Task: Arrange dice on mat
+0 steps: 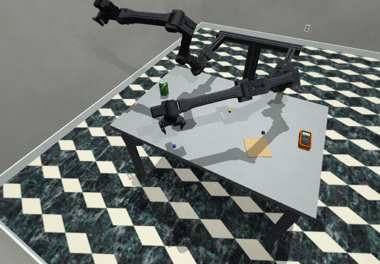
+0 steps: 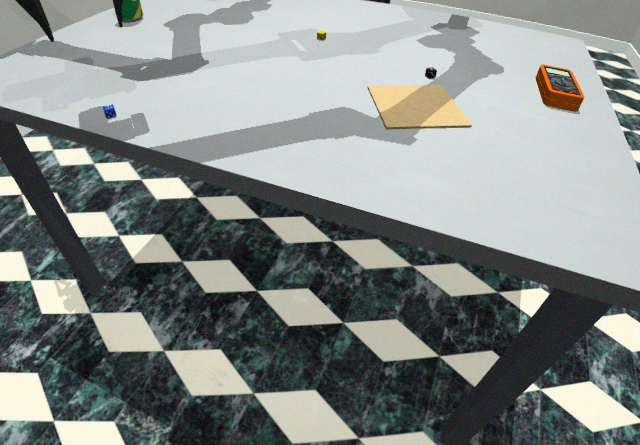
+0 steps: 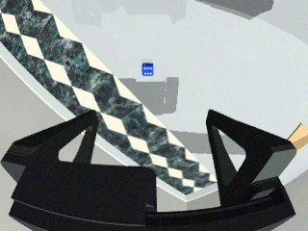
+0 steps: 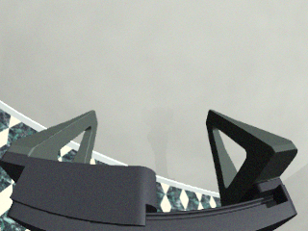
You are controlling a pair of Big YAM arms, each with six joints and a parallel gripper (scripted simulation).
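Now: the blue die 13 cm below my left hand and 1 cm ahead of it. From my left hand the other things lie so: tan mat 47 cm to the left, 17 cm behind, 14 cm below; black die 49 cm to the left, 30 cm behind, 13 cm below; yellow die 42 cm behind, 24 cm to the left, 13 cm below.
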